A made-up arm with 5 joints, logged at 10 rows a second.
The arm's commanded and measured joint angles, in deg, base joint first. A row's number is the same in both.
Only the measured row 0 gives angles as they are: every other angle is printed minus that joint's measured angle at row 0.
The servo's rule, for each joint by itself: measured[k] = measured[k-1] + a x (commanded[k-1-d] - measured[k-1]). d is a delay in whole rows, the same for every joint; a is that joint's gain. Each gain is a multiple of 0.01, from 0.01 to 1. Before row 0 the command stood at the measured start. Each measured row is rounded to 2 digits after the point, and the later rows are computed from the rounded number. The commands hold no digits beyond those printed.
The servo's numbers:
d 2
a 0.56 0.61 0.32 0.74 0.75
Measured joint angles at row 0:
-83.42 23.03 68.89 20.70 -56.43
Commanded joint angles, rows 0 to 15:
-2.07 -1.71 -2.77 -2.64 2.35
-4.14 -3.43 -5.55 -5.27 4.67
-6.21 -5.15 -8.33 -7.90 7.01
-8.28 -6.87 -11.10 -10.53 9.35
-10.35 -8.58 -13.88 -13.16 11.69
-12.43 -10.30 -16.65 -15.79 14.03
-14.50 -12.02 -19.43 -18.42 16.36
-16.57 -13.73 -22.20 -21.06 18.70
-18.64 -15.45 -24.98 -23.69 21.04
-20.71 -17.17 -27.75 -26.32 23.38
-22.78 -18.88 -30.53 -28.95 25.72
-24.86 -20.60 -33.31 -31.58 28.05
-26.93 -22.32 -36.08 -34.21 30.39
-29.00 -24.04 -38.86 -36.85 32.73
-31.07 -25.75 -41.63 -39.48 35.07
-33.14 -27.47 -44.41 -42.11 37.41
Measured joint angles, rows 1 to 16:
0.00 0.00 0.00 0.00 0.00
0.00 0.00 0.00 0.00 0.00
-1.16 -1.04 -0.89 -1.95 1.76
-2.83 -2.50 -2.38 -4.41 3.94
-4.72 -4.12 -4.28 -6.99 6.24
-6.71 -5.80 -6.46 -9.61 8.57
-8.75 -7.50 -8.83 -12.24 10.91
-10.81 -9.21 -11.33 -14.87 13.25
-12.88 -10.92 -13.92 -17.50 15.58
-14.95 -12.63 -16.57 -20.13 17.92
-17.02 -14.35 -19.26 -22.76 20.26
-19.09 -16.07 -21.98 -25.39 22.60
-21.16 -17.78 -24.72 -28.02 24.94
-23.23 -19.50 -27.47 -30.65 27.27
-25.30 -21.22 -30.23 -33.28 29.61
-27.37 -22.94 -32.99 -35.92 31.95

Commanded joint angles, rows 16 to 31:
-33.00 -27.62 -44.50 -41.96 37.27
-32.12 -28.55 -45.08 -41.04 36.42
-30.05 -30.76 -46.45 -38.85 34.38
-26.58 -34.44 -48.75 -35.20 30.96
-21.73 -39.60 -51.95 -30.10 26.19
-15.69 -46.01 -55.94 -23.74 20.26
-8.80 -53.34 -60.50 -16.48 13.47
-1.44 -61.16 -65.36 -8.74 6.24
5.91 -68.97 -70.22 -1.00 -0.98
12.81 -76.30 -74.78 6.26 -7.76
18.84 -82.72 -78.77 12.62 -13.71
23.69 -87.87 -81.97 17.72 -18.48
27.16 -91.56 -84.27 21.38 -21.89
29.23 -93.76 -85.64 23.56 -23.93
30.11 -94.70 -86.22 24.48 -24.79
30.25 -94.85 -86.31 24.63 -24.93
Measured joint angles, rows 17 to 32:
-29.44 -24.65 -35.75 -38.55 34.29
-31.51 -26.37 -38.52 -41.18 36.63
-32.34 -27.13 -40.43 -41.76 37.11
-32.22 -28.00 -41.92 -41.23 36.59
-31.00 -29.68 -43.37 -39.47 34.93
-28.52 -32.58 -45.09 -36.31 31.95
-24.72 -36.86 -47.29 -31.71 27.63
-19.66 -42.44 -50.06 -25.81 22.10
-13.58 -49.09 -53.40 -18.91 15.63
-6.78 -56.45 -57.23 -11.38 8.59
0.33 -64.09 -61.39 -3.70 1.41
7.32 -71.54 -65.67 3.67 -5.47
13.77 -78.36 -69.86 10.29 -11.65
19.33 -84.16 -73.74 15.79 -16.77
23.71 -88.67 -77.11 19.93 -20.61
26.80 -91.77 -79.84 22.62 -23.10

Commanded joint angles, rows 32 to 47:
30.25 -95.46 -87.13 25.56 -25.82
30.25 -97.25 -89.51 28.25 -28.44
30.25 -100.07 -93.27 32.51 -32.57
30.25 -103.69 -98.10 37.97 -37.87
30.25 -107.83 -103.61 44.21 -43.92
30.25 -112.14 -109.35 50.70 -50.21
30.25 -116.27 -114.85 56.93 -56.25
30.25 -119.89 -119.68 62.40 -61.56
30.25 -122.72 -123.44 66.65 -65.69
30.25 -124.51 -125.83 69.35 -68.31
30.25 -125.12 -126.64 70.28 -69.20
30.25 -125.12 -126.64 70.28 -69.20
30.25 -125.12 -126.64 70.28 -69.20
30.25 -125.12 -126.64 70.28 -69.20
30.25 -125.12 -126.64 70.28 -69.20
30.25 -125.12 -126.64 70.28 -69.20
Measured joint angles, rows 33 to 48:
28.65 -93.56 -81.88 24.00 -24.37
29.55 -94.35 -83.30 24.47 -24.79
29.94 -95.03 -84.53 25.28 -25.56
30.11 -96.38 -86.12 27.48 -27.72
30.19 -98.63 -88.41 31.20 -31.36
30.22 -101.72 -91.51 36.21 -36.24
30.24 -105.45 -95.38 42.13 -42.00
30.25 -109.53 -99.85 48.47 -48.16
30.25 -113.64 -104.65 54.73 -54.23
30.25 -117.45 -109.46 60.41 -59.73
30.25 -120.66 -113.93 65.03 -64.20
30.25 -123.01 -117.74 68.23 -67.28
30.25 -124.30 -120.59 69.75 -68.72
30.25 -124.80 -122.53 70.14 -69.08
30.25 -125.00 -123.85 70.24 -69.17
30.25 -125.07 -124.74 70.27 -69.19

